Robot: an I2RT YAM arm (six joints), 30 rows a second.
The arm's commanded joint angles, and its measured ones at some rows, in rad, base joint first. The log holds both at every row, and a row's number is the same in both.
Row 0, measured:
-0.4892, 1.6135, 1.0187, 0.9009, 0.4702, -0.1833
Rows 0 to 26, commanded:
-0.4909, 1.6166, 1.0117, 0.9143, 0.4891, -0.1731
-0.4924, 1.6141, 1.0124, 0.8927, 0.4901, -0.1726
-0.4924, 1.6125, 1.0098, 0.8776, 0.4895, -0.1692
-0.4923, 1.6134, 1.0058, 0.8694, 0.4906, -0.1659
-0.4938, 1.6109, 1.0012, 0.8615, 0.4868, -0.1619
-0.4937, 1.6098, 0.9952, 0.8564, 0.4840, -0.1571
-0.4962, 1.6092, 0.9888, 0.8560, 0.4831, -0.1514
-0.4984, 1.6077, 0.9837, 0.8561, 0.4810, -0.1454
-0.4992, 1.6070, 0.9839, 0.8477, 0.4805, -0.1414
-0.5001, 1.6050, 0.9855, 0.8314, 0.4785, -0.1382
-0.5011, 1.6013, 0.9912, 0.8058, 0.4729, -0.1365
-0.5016, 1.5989, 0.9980, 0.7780, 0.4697, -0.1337
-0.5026, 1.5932, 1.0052, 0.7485, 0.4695, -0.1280
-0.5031, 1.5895, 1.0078, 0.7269, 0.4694, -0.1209
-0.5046, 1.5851, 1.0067, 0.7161, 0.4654, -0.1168
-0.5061, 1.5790, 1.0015, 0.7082, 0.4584, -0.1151
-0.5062, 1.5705, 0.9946, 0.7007, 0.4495, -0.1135
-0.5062, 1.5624, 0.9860, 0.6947, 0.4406, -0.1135
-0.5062, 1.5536, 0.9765, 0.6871, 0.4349, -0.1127
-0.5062, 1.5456, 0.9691, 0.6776, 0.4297, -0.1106
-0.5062, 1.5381, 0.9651, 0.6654, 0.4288, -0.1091
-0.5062, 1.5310, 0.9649, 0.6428, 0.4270, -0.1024
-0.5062, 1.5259, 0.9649, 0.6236, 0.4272, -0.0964
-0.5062, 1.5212, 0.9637, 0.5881, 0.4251, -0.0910
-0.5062, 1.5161, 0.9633, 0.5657, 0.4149, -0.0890
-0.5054, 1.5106, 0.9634, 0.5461, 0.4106, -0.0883
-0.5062, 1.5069, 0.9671, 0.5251, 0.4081, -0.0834
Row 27, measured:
-0.5064, 1.5196, 0.9649, 0.5938, 0.4244, -0.1188
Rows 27 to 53, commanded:
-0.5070, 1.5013, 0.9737, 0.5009, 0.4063, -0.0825
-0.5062, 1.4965, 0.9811, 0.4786, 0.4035, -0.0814
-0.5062, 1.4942, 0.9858, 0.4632, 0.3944, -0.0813
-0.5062, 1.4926, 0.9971, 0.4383, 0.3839, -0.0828
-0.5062, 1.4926, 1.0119, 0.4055, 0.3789, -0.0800
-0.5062, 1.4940, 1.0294, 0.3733, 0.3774, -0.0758
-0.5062, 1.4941, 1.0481, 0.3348, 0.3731, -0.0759
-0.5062, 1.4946, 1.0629, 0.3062, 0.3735, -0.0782
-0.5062, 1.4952, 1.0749, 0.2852, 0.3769, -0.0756
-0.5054, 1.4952, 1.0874, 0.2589, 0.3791, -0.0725
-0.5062, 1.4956, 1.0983, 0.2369, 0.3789, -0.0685
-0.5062, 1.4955, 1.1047, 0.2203, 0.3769, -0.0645
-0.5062, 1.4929, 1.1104, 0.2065, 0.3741, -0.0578
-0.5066, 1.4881, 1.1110, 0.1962, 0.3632, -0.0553
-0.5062, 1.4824, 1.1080, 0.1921, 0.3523, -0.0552
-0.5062, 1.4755, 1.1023, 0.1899, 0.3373, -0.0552
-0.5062, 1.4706, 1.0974, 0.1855, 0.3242, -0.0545
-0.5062, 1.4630, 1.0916, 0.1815, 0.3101, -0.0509
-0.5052, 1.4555, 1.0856, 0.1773, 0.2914, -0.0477
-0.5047, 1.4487, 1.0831, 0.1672, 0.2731, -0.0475
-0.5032, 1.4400, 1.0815, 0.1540, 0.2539, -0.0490
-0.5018, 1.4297, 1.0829, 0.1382, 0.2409, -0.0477
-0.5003, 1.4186, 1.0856, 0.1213, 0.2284, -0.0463
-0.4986, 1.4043, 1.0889, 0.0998, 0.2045, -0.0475
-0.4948, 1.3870, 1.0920, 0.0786, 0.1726, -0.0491
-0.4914, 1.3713, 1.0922, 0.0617, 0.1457, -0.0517
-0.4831, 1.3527, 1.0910, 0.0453, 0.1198, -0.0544
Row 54, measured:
-0.4942, 1.3865, 1.0847, 0.0967, 0.2207, -0.0765
